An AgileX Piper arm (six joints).
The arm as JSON. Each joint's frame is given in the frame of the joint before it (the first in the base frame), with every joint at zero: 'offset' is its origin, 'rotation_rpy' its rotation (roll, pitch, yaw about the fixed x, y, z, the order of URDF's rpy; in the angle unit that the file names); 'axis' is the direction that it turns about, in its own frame. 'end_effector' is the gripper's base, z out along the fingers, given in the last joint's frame.
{
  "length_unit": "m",
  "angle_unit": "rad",
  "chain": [
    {
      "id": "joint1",
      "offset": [
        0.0,
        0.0,
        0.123
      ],
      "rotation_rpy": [
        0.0,
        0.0,
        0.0
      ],
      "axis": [
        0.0,
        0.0,
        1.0
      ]
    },
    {
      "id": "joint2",
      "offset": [
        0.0,
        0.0,
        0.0
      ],
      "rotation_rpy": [
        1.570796,
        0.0,
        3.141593
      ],
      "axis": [
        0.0,
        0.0,
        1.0
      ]
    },
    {
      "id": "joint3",
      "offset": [
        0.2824,
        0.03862,
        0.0
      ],
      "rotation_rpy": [
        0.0,
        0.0,
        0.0
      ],
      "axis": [
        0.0,
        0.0,
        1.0
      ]
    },
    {
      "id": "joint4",
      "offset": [
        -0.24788,
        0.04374,
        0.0
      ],
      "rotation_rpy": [
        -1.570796,
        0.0,
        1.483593
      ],
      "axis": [
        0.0,
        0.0,
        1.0
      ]
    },
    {
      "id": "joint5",
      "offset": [
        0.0,
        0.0,
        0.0
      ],
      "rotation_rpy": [
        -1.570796,
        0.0,
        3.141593
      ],
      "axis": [
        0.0,
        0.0,
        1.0
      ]
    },
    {
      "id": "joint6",
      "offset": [
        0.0,
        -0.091,
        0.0
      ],
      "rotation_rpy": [
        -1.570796,
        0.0,
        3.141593
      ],
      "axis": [
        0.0,
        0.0,
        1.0
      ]
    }
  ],
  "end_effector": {
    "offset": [
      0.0,
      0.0,
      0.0
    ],
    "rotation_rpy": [
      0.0,
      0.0,
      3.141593
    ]
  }
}
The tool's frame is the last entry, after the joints.
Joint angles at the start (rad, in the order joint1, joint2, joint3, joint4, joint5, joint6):
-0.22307, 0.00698, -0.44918, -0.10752, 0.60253, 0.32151
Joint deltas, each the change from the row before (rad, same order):
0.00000, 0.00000, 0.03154, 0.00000, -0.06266, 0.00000
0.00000, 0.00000, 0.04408, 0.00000, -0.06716, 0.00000
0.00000, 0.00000, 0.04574, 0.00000, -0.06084, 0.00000
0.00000, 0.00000, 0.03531, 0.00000, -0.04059, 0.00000
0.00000, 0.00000, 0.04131, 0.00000, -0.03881, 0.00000
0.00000, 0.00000, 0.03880, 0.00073, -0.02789, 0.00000
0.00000, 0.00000, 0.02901, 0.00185, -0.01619, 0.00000
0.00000, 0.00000, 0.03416, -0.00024, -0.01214, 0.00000
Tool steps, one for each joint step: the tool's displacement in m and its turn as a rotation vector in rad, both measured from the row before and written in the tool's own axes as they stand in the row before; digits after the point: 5 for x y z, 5 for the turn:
0.00350, 0.00001, 0.00489, -0.01259, -0.02880, -0.00183
0.00708, -0.00071, 0.00625, -0.01130, -0.02083, -0.00229
0.00852, -0.00111, 0.00585, -0.00906, -0.01318, -0.00210
0.00736, -0.00111, 0.00409, -0.00506, -0.00410, -0.00145
0.00955, -0.00161, 0.00439, -0.00323, 0.00346, -0.00153
0.00985, -0.00178, 0.00378, -0.00058, 0.01146, -0.00061
0.00784, -0.00146, 0.00267, 0.00071, 0.01311, 0.00087
0.00986, -0.00202, 0.00298, 0.00370, 0.02178, -0.00123

